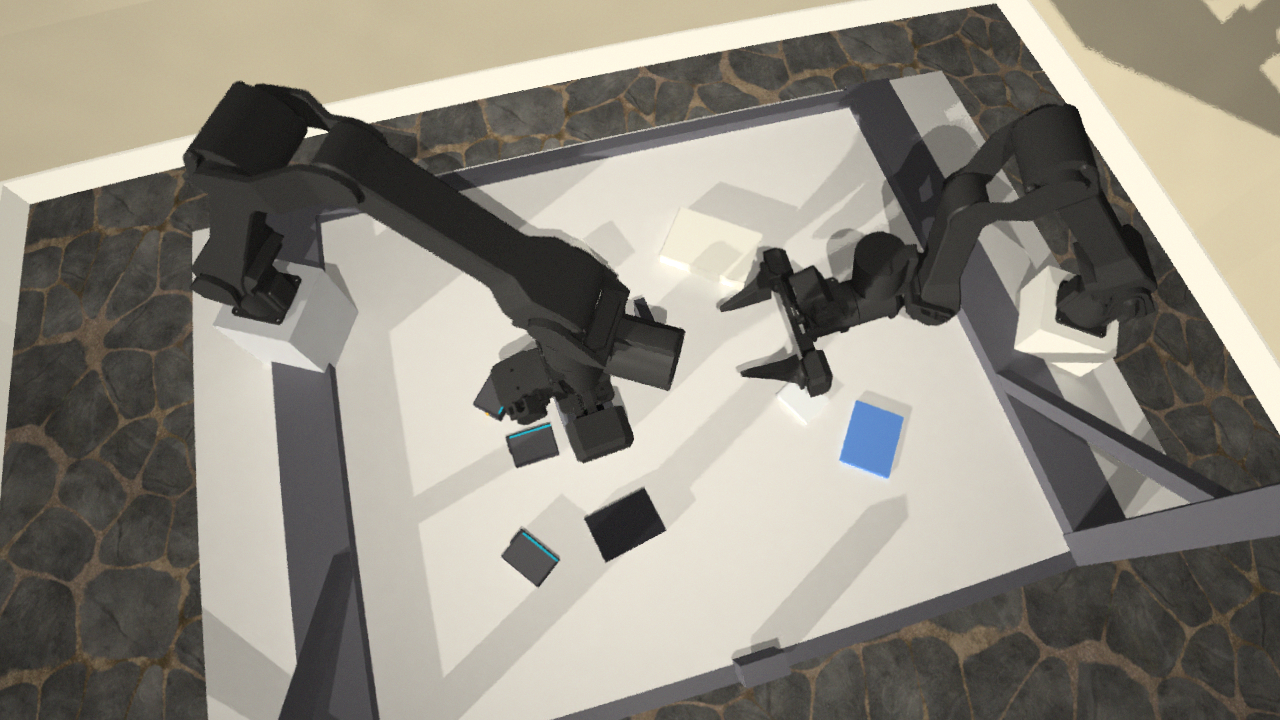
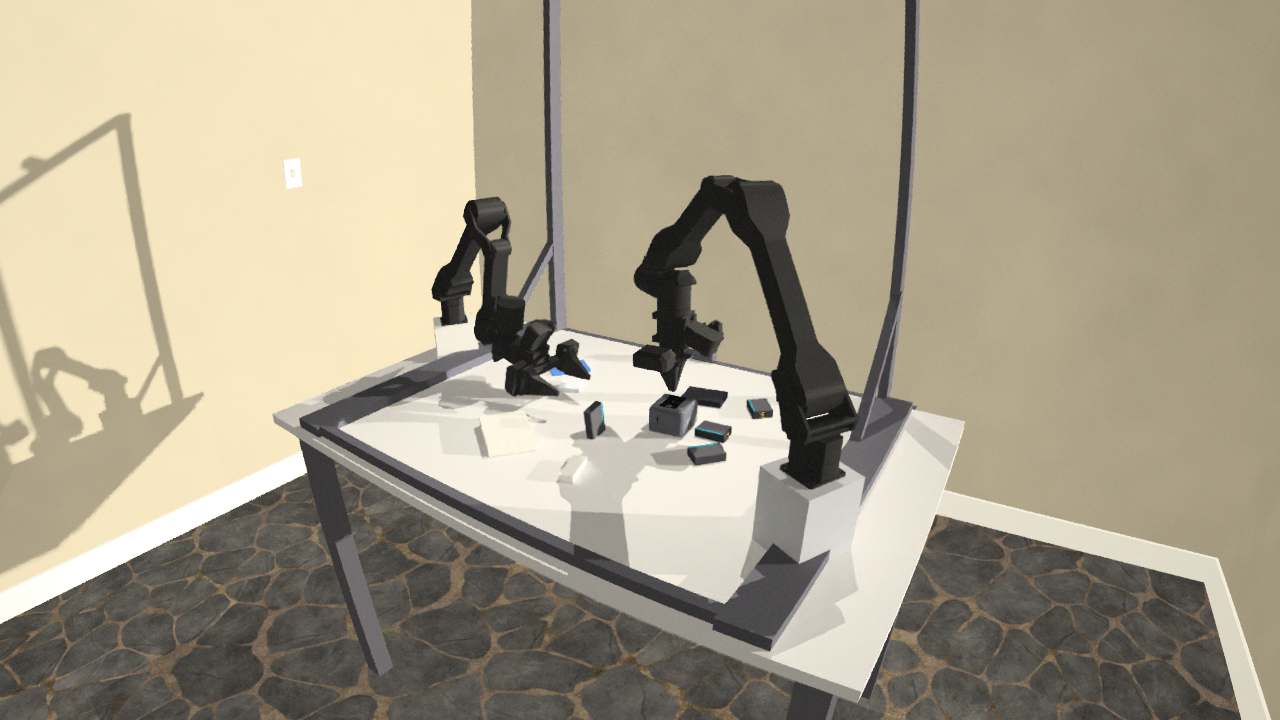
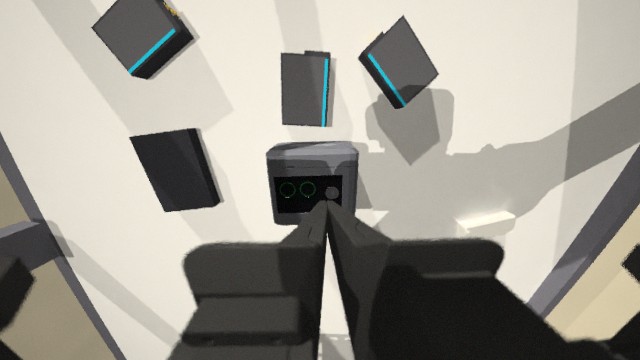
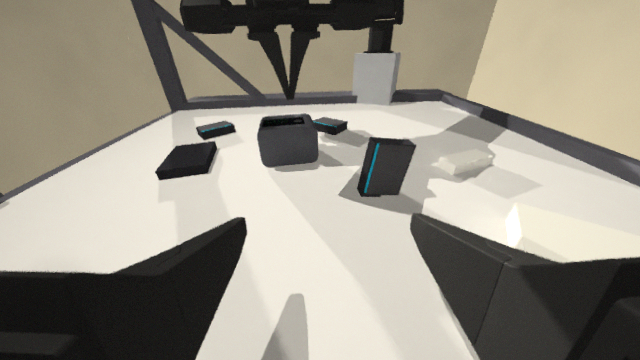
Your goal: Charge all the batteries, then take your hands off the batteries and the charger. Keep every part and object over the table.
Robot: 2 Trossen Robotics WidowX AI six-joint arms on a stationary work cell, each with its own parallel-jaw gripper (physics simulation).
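Places are measured from the left arm's base along level axes (x ahead, y left, z up), in millimetres.
Pixels of known places: left gripper, fingertip midpoint: (image 1: 583, 397) (image 2: 672, 390) (image 3: 325, 206) (image 4: 290, 99); right gripper, fingertip midpoint: (image 1: 730, 341) (image 2: 574, 385) (image 3: 332, 337) (image 4: 328, 223); left arm's base, link origin: (image 1: 267, 296) (image 2: 812, 471) (image 4: 378, 52); right arm's base, link origin: (image 1: 1081, 309) (image 2: 453, 320).
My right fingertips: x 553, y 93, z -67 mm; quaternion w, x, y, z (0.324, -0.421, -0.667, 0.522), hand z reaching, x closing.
Note:
For each thing: its top centre in the pictures, then the offset to it from my right fingertips.
- grey charger, top centre: (image 3: 313, 190) (image 1: 586, 410) (image 4: 286, 120) (image 2: 674, 402) dx -155, dy -126, dz -1 mm
- battery, top centre: (image 4: 389, 138) (image 1: 645, 312) (image 2: 593, 404) dx -112, dy +12, dz +9 mm
- black slab, top centre: (image 1: 625, 524) (image 3: 174, 174) (image 4: 188, 154) (image 2: 704, 394) dx -81, dy -243, dz -39 mm
- blue block, top centre: (image 1: 872, 438) (image 2: 568, 366) dx +203, dy -71, dz -46 mm
- small white block, top centre: (image 1: 803, 397) (image 2: 571, 383) dx +109, dy -37, dz -44 mm
- cream box, top centre: (image 4: 619, 286) (image 1: 711, 244) (image 2: 506, 427) dx -47, dy +156, dz -32 mm
- small cream bar, top centre: (image 1: 586, 258) (image 4: 466, 156) (image 2: 572, 465) (image 3: 490, 230) dx -213, dy +99, dz -38 mm
The grey charger (image 2: 673, 419) (image 3: 312, 162) (image 4: 288, 146) stands with its dark top opening upward; no battery shows in it. Its panel has two green rings. Three dark batteries with cyan stripes lie flat: one (image 1: 530, 557) (image 2: 759, 409) (image 3: 135, 37) (image 4: 216, 130), one (image 1: 532, 446) (image 2: 713, 432) (image 3: 302, 90) beside the charger, and one (image 1: 488, 400) (image 2: 706, 454) (image 3: 406, 57). Another battery (image 1: 642, 310) (image 2: 594, 420) (image 4: 388, 167) stands upright. My left gripper (image 2: 673, 386) (image 3: 325, 206) (image 4: 290, 99) is shut and empty above the charger. My right gripper (image 1: 732, 340) (image 2: 572, 385) (image 4: 328, 223) is open and empty, facing the upright battery.
A black slab (image 1: 624, 524) (image 2: 706, 396) (image 3: 175, 170) (image 4: 186, 160) lies near the charger. A blue block (image 1: 870, 438), a small white block (image 1: 799, 405), a cream box (image 1: 709, 244) (image 2: 506, 435) and a small cream bar (image 2: 572, 469) (image 4: 465, 162) lie on the table.

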